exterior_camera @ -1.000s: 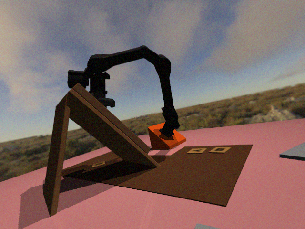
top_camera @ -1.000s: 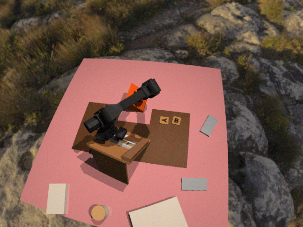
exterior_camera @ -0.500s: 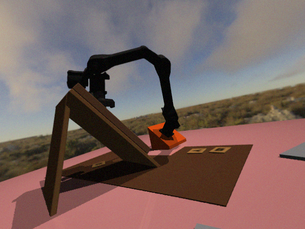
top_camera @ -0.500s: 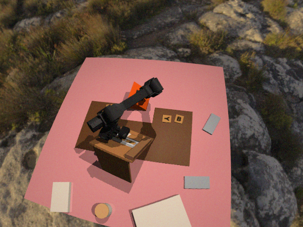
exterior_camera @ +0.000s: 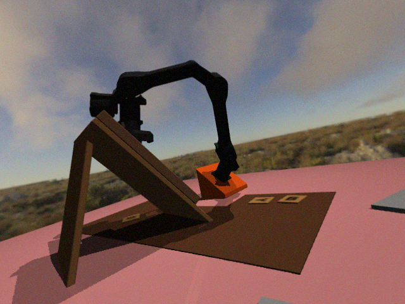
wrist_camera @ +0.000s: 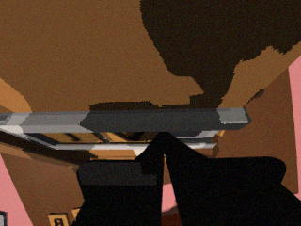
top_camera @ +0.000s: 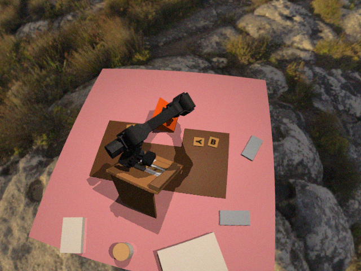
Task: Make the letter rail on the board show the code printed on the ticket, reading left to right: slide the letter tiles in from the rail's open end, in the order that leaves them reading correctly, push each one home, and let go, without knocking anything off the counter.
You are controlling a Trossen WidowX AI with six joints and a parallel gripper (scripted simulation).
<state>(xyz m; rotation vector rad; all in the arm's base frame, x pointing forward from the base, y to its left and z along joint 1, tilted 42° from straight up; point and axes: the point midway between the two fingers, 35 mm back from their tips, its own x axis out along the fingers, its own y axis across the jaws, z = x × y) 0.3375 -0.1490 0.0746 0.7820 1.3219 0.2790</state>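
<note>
The white ticket is 80 mm below my gripper tip, 50 mm behind it and 20 mm to the left of it. Also, from my gripper tip: brown mat: 160 mm below, 150 mm behind, 60 mm to the left; white block: 400 mm ahead, 310 mm to the right, 150 mm below.
</note>
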